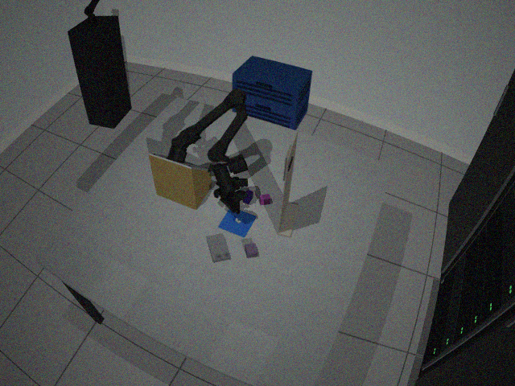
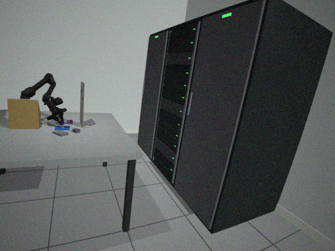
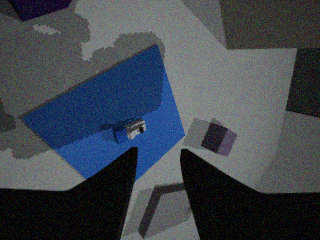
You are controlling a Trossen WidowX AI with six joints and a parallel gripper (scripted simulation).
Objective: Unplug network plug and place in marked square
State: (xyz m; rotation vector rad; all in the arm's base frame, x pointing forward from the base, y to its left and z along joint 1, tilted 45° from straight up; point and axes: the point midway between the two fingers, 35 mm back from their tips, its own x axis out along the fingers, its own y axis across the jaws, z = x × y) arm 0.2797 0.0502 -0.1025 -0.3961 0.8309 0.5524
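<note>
Right now my gripper tip is 40 mm above the grey network plug. From my gripper tip the other things lie so: grey flat block 20 mm behind, 160 mm to the right, 40 mm below; blue marked square 50 mm below; beige panel 190 mm ahead, 60 mm to the left, 150 mm above.
</note>
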